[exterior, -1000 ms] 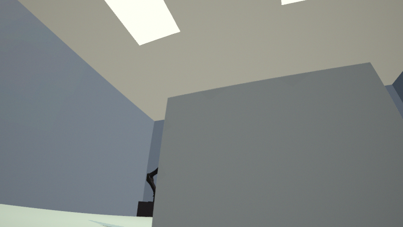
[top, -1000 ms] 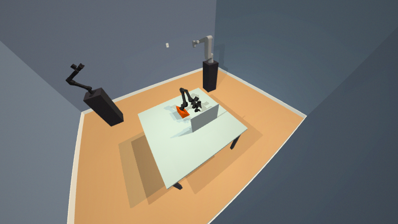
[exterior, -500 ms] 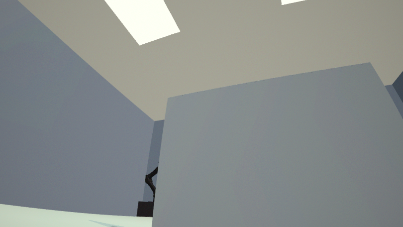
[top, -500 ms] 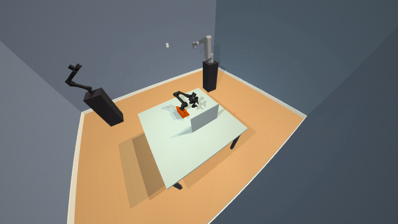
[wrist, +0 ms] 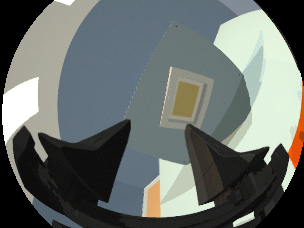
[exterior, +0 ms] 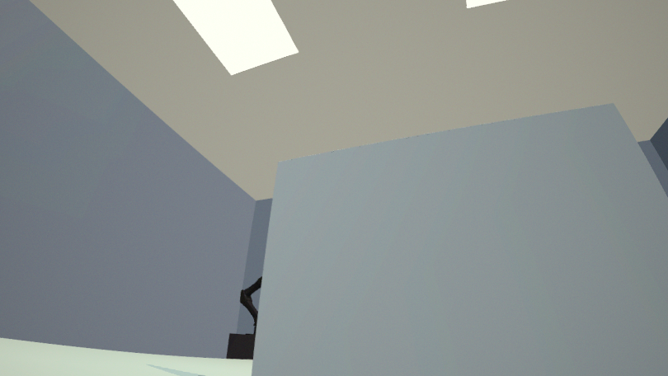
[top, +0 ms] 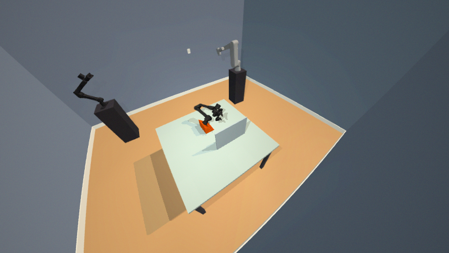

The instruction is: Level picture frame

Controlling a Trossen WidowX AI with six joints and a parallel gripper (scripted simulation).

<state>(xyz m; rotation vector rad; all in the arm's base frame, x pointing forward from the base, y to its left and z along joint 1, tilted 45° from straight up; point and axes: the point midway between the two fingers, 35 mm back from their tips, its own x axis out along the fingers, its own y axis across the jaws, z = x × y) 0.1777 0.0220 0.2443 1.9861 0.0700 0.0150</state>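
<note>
My gripper tip is now 19 cm short of the picture frame and 9 cm above it. Round my gripper tip: wall panel 20 cm ahead, 10 cm below, 1 cm to the left.
</note>
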